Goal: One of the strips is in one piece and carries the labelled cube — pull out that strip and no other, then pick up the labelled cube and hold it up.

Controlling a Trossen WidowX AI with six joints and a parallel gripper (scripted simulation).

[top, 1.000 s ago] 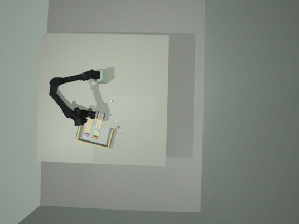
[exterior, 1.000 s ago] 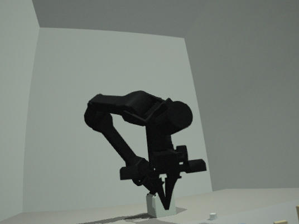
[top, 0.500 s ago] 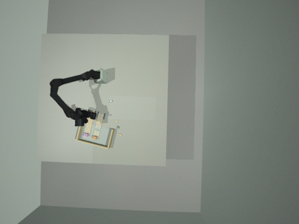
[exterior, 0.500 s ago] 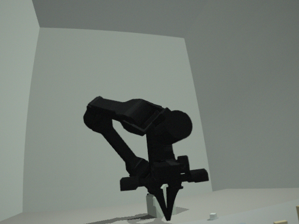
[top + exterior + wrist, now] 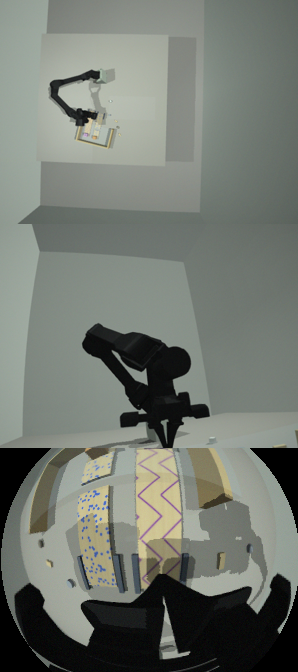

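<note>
The purple labelled cube lies 20 cm ahead of my gripper tip, 4 cm to the right of it and 1 cm below it. From my gripper tip the other things lie so: blue-dotted strip (7 cm ahead, 8 cm to the left, 2 cm below).
</note>
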